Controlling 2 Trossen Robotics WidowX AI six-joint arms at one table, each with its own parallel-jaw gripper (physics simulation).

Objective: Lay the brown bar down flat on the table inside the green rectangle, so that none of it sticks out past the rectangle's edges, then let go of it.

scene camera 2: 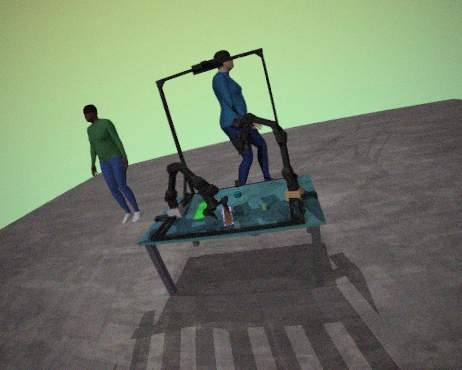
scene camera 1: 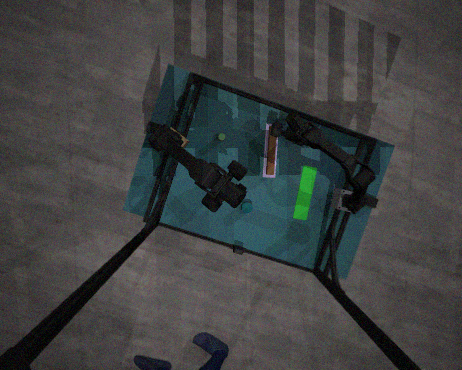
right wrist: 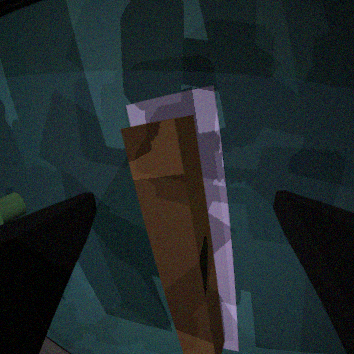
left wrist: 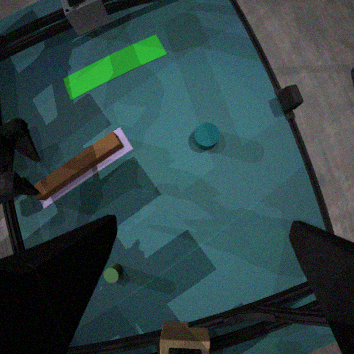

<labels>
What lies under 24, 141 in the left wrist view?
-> My right gripper.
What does my right gripper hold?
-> Nothing.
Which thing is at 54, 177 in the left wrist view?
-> A brown bar.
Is my left gripper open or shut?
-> Open.
</labels>
